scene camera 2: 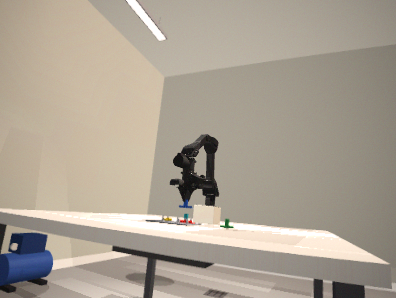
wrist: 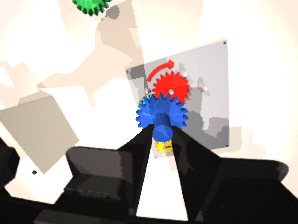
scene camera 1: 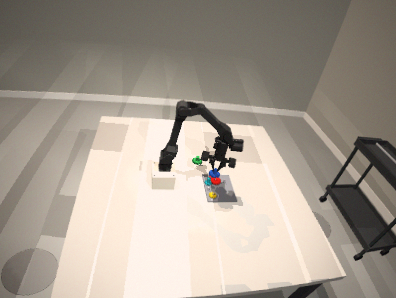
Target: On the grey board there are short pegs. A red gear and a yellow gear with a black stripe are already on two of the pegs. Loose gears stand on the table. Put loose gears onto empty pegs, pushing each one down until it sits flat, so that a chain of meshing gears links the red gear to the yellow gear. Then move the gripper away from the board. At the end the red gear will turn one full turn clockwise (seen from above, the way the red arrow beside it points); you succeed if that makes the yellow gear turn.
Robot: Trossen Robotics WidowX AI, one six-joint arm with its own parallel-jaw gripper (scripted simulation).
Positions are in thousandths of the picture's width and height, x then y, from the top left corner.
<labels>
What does my gripper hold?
A blue gear.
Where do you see a blue gear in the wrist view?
545, 502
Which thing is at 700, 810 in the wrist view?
My gripper.
</labels>
